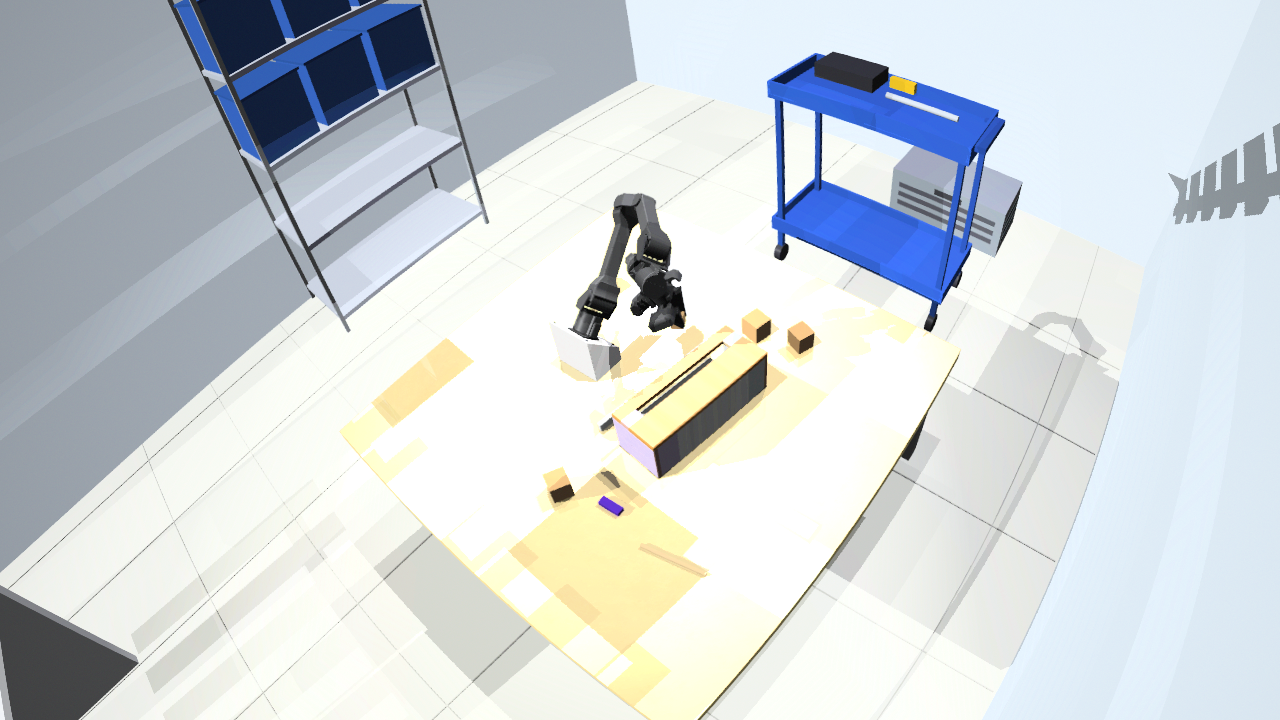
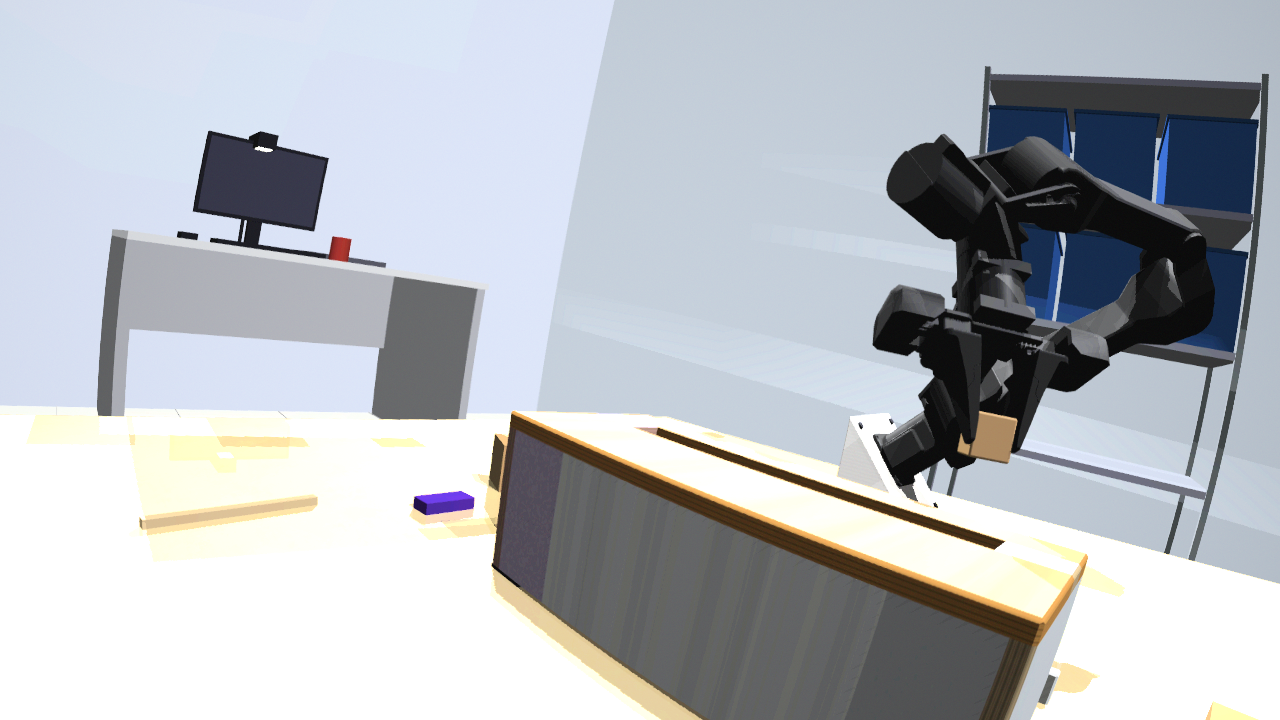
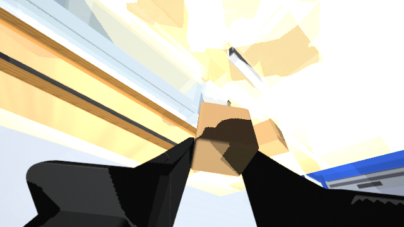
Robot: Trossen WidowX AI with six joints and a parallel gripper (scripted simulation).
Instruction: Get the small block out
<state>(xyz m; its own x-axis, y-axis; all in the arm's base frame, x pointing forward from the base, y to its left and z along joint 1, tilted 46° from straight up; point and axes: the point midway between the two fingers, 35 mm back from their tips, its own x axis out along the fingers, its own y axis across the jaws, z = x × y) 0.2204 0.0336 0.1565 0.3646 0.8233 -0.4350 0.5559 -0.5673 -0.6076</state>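
The small tan block lies 1 cm to the right of my gripper tip, 1 cm behind it and 1 cm above it. From my gripper tip the other things lie so: long wooden box (11 cm to the right, 11 cm below, 8 cm ahead); then thin stick (45 cm to the right, 34 cm ahead, 17 cm below); then purple piece (44 cm to the right, 17 cm below, 13 cm ahead).
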